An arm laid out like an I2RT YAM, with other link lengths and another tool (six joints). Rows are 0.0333 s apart.
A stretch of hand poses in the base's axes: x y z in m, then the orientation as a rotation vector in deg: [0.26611, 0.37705, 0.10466, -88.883, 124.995, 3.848]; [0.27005, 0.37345, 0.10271, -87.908, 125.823, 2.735]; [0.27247, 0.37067, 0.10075, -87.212, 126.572, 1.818]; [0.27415, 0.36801, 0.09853, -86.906, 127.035, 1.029]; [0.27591, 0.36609, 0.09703, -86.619, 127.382, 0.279]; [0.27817, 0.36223, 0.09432, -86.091, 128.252, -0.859]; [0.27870, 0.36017, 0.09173, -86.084, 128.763, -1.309]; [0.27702, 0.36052, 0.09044, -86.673, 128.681, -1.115]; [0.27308, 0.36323, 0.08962, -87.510, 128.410, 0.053]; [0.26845, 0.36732, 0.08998, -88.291, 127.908, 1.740]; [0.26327, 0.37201, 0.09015, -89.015, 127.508, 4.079]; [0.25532, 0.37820, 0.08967, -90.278, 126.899, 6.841]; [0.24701, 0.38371, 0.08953, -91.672, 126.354, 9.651]
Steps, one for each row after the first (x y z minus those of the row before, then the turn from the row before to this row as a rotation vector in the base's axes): [0.00394, -0.00360, -0.00195, -0.537, -0.239, -1.085]; [0.00242, -0.00278, -0.00196, -0.523, -0.098, -0.856]; [0.00168, -0.00266, -0.00222, -0.508, -0.099, -0.492]; [0.00176, -0.00192, -0.00150, -0.449, -0.157, -0.428]; [0.00226, -0.00386, -0.00271, -0.780, -0.013, -0.837]; [0.00053, -0.00206, -0.00259, -0.459, 0.201, -0.278]; [-0.00168, 0.00035, -0.00129, -0.100, 0.248, 0.405]; [-0.00394, 0.00271, -0.00082, 0.437, 0.590, 0.775]; [-0.00463, 0.00409, 0.00036, 0.844, 0.618, 0.912]; [-0.00518, 0.00469, 0.00017, 1.185, 0.957, 0.939]; [-0.00795, 0.00619, -0.00048, 1.251, 1.221, 1.400]; [-0.00831, 0.00551, -0.00014, 1.157, 1.376, 1.458]
